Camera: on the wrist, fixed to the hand. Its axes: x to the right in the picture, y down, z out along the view.
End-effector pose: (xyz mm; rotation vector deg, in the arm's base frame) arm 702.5 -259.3 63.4 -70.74 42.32 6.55
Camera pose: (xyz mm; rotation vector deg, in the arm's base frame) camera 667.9 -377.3 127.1 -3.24 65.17 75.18
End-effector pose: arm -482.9 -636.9 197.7 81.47 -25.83 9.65
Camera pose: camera -455.5 -536.0 106.9 68.98 -103.95 71.70
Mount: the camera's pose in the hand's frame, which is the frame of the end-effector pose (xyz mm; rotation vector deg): -26.8 -77.8 -111.4 22.68 -21.41 85.98
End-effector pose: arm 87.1 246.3 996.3 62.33 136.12 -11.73
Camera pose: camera 0.6 214.4 1099.6 136.87 43.20 -15.50
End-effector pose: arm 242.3 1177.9 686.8 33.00 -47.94 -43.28
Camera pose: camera 293.9 1169.3 558.6 1.11 -83.62 41.14
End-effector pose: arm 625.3 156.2 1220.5 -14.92 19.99 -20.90
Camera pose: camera 536.4 75.9 1151.0 20.14 1.66 61.90
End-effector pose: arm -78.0 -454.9 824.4 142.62 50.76 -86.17
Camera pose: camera -41.4 -360.8 919.2 106.90 -68.43 -77.06
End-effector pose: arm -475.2 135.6 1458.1 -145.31 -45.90 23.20
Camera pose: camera -488.2 140.1 1595.9 -125.61 65.77 74.57
